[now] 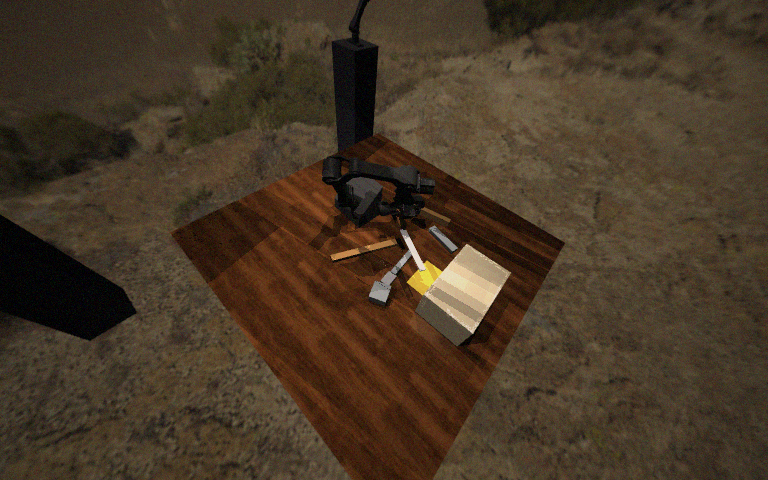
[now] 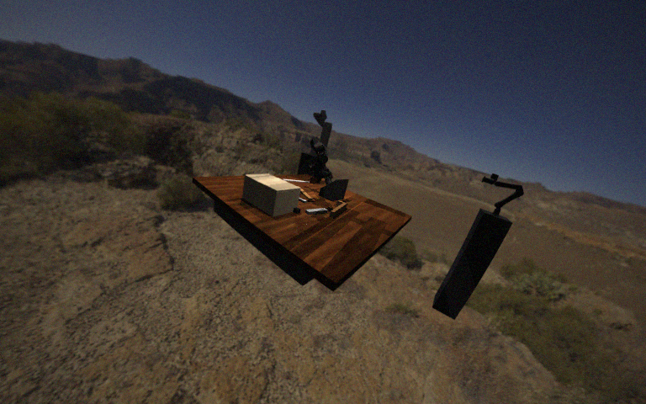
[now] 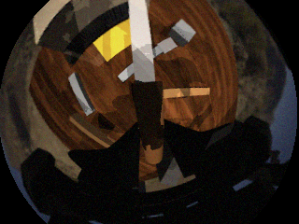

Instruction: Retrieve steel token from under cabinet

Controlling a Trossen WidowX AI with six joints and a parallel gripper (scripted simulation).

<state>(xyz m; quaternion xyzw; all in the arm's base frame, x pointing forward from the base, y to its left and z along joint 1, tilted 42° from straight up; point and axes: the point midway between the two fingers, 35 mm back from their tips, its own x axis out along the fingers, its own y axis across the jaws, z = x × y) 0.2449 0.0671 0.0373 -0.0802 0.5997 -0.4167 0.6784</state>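
Now: gripper tip 16 cm short of the grey bar, 17 cm to the right of it and 13 cm above it. The rest, counted from my gripper tip: wooden stick (5 cm behind, 14 cm to the right, 14 cm below); grey block (14 cm ahead, 25 cm to the right, 13 cm below); grey scraper (11 cm ahead, 12 cm to the right, 14 cm below).
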